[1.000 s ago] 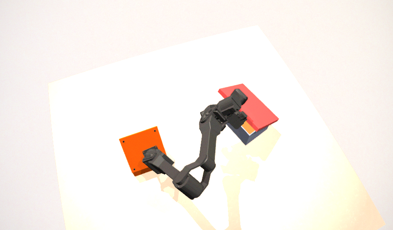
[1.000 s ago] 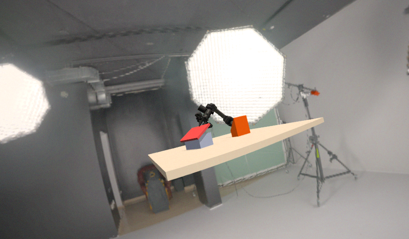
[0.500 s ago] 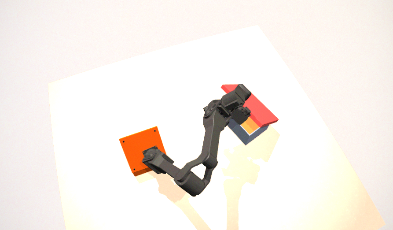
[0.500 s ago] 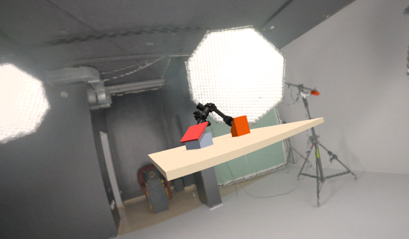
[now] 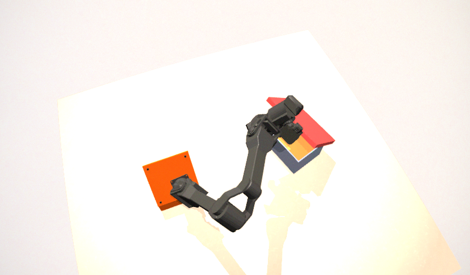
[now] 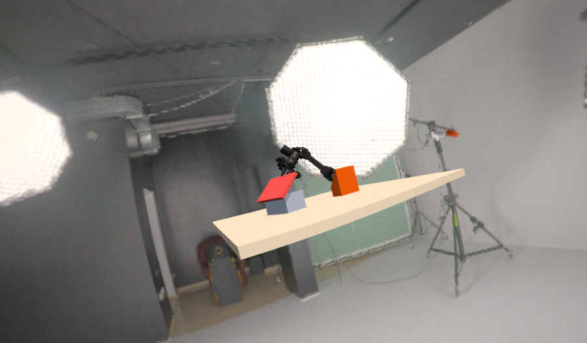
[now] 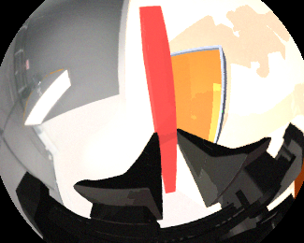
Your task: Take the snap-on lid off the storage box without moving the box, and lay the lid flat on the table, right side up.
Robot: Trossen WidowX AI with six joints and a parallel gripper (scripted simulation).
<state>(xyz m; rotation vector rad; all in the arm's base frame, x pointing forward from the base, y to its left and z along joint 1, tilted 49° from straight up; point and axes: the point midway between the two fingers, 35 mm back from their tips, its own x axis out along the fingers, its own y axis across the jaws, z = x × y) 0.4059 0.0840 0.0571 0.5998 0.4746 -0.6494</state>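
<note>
Right now the lid is 60 mm ahead of my gripper tip, 50 mm below it and 20 mm to the left of it. Round my gripper tip: storage box 150 mm below, 30 mm ahead, 10 mm to the left.
</note>
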